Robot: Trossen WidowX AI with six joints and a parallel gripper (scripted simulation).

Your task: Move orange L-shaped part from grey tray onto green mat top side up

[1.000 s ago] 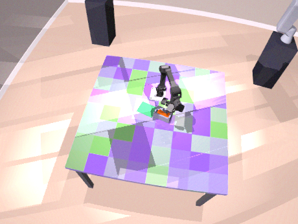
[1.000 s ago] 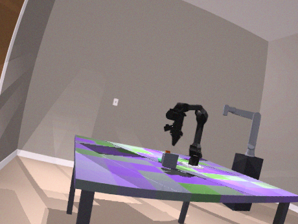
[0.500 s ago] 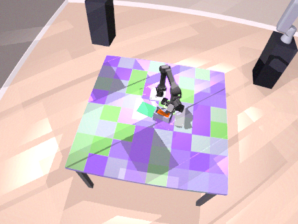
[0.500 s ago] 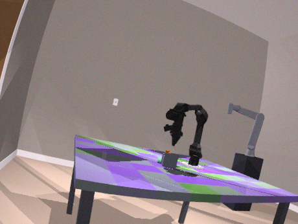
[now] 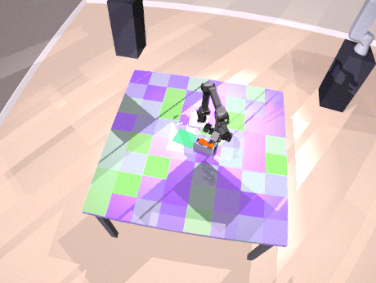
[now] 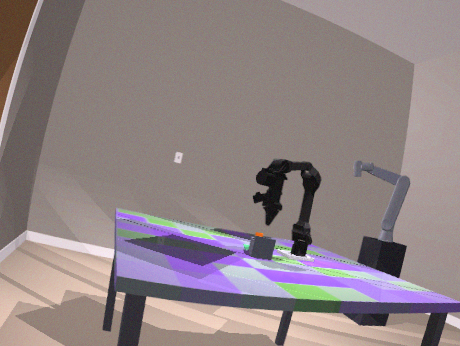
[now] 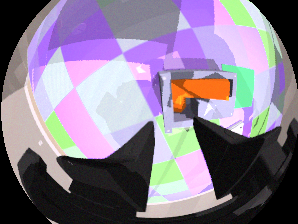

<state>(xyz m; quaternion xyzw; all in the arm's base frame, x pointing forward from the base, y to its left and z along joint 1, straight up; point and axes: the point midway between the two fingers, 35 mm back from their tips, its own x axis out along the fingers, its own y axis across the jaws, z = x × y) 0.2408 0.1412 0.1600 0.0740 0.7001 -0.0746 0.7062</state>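
Now: the orange L-shaped part 1 cm behind my gripper tip, 4 cm to the right of it and 10 cm below it. Round my gripper tip: green mat (5 cm behind, 22 cm to the right, 16 cm below).
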